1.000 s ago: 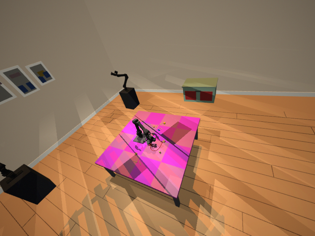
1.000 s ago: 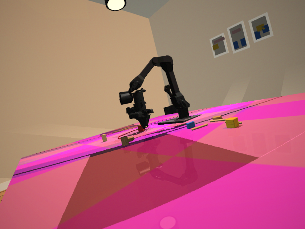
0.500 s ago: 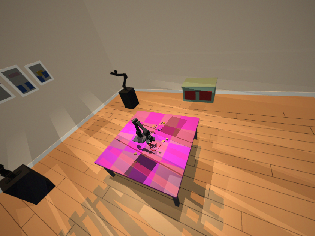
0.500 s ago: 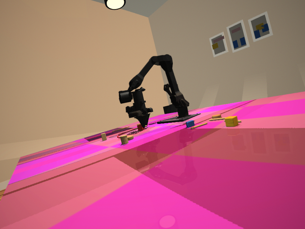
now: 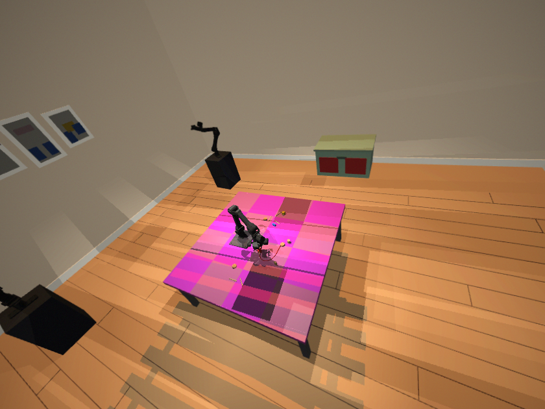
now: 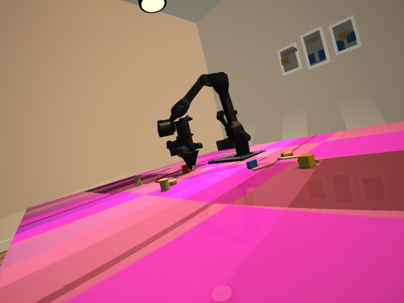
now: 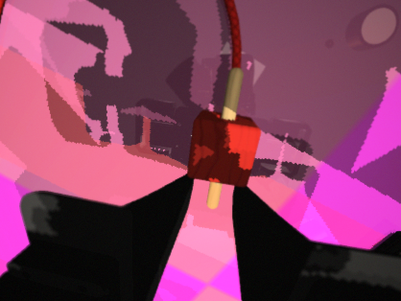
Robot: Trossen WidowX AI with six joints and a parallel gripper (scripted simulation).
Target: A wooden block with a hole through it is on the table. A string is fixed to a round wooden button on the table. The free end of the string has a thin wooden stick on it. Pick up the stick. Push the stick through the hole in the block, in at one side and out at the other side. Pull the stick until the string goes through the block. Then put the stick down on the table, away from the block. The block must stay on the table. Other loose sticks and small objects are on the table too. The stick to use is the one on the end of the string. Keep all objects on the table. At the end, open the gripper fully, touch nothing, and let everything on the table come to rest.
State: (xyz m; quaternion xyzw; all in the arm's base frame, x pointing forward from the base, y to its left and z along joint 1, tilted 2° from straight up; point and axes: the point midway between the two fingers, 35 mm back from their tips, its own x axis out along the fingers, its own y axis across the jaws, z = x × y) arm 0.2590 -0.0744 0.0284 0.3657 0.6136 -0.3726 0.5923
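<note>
Right now the red block is 2 cm to the right of my gripper tip and 1 cm ahead of it. Round my gripper tip: thin wooden stick 4 cm to the right, 2 cm ahead; then round wooden button 17 cm ahead, 11 cm to the left; then tan block 21 cm ahead, 9 cm to the right, 1 cm above.
</note>
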